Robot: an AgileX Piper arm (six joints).
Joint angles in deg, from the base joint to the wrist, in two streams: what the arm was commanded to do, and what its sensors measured. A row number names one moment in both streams.
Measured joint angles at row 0:
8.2 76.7 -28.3 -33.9 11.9 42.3
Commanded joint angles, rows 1 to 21:
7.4 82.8 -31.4 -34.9 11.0 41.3
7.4 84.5 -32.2 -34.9 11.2 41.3
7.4 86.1 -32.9 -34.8 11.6 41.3
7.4 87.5 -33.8 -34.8 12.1 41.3
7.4 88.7 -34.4 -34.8 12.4 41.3
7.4 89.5 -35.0 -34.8 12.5 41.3
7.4 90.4 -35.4 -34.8 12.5 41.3
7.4 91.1 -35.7 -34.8 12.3 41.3
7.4 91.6 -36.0 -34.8 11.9 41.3
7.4 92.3 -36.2 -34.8 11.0 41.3
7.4 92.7 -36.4 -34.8 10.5 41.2
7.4 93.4 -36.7 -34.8 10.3 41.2
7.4 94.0 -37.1 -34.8 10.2 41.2
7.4 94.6 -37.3 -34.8 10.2 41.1
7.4 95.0 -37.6 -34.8 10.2 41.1
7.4 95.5 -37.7 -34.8 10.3 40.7
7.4 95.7 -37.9 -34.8 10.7 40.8
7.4 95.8 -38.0 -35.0 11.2 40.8
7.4 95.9 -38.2 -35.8 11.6 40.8
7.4 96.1 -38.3 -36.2 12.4 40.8
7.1 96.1 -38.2 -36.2 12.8 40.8
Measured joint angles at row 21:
7.9 95.7 -37.7 -34.9 11.2 41.4
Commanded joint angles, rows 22 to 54:
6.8 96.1 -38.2 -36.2 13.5 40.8
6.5 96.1 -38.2 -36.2 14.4 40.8
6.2 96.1 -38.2 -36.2 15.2 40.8
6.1 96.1 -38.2 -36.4 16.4 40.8
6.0 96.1 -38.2 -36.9 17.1 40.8
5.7 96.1 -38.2 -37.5 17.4 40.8
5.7 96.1 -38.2 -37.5 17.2 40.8
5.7 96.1 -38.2 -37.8 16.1 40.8
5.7 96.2 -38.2 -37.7 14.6 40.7
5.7 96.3 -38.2 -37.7 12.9 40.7
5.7 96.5 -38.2 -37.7 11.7 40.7
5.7 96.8 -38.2 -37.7 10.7 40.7
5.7 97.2 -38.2 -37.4 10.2 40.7
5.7 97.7 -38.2 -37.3 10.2 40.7
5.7 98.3 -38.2 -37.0 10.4 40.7
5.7 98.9 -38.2 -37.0 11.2 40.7
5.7 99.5 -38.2 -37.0 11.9 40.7
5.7 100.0 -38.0 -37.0 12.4 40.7
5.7 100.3 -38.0 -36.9 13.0 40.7
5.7 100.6 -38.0 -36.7 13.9 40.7
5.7 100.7 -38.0 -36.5 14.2 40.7
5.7 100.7 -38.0 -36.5 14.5 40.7
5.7 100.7 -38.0 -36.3 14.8 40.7
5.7 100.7 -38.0 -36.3 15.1 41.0
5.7 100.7 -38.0 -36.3 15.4 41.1
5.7 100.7 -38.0 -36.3 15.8 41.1
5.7 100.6 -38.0 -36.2 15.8 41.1
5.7 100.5 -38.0 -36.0 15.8 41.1
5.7 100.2 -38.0 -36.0 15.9 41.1
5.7 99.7 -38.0 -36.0 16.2 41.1
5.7 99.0 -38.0 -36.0 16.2 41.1
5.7 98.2 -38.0 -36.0 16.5 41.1
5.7 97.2 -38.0 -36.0 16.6 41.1
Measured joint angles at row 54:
6.3 98.5 -38.8 -36.2 12.5 41.4
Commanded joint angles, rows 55 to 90:
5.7 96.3 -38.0 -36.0 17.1 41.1
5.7 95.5 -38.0 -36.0 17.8 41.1
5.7 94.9 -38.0 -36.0 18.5 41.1
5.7 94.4 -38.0 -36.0 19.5 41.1
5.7 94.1 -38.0 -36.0 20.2 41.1
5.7 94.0 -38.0 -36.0 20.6 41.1
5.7 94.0 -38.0 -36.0 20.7 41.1
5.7 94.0 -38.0 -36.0 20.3 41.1
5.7 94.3 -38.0 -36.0 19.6 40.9
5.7 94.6 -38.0 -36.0 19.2 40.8
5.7 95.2 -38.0 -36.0 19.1 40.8
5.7 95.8 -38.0 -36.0 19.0 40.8
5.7 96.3 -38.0 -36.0 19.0 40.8
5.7 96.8 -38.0 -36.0 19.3 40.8
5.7 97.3 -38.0 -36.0 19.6 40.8
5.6 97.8 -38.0 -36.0 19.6 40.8
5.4 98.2 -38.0 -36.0 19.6 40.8
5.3 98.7 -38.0 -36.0 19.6 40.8
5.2 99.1 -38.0 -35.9 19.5 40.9
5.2 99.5 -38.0 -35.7 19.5 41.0
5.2 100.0 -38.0 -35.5 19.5 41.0
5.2 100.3 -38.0 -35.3 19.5 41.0
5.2 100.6 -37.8 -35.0 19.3 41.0
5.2 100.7 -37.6 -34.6 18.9 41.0
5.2 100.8 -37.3 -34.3 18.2 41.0
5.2 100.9 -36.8 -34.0 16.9 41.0
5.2 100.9 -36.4 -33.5 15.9 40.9
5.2 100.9 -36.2 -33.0 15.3 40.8
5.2 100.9 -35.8 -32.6 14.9 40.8
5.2 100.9 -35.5 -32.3 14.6 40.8
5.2 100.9 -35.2 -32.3 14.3 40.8
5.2 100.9 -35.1 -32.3 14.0 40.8
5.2 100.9 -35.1 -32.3 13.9 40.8
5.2 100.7 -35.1 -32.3 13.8 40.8
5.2 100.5 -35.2 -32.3 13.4 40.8
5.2 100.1 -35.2 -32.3 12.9 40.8
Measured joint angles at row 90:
5.6 98.7 -37.0 -33.5 11.3 41.1
